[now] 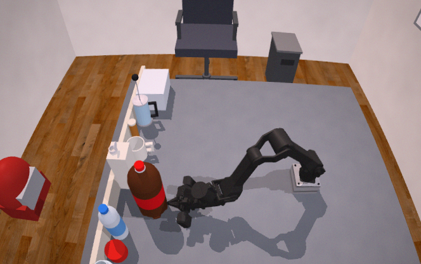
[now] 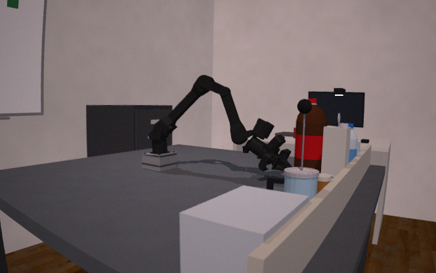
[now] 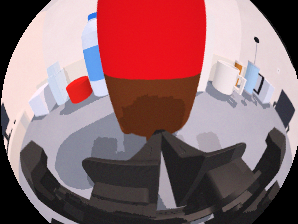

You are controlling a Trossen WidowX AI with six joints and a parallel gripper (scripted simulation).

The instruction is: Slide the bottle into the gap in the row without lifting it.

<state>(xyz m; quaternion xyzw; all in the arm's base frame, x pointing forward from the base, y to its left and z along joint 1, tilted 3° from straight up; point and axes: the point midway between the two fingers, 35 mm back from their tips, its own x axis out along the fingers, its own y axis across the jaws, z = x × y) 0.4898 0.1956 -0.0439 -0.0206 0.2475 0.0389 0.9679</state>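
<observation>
The brown cola bottle lies 10 cm above my hand, 8 cm ahead of it and 1 cm to the left of it. Also, from my hand: red cup (22 cm to the left, 17 cm ahead, 3 cm below); low beige rail (26 cm ahead, 8 cm to the right); water bottle (18 cm ahead, 14 cm to the left, 5 cm above).
</observation>
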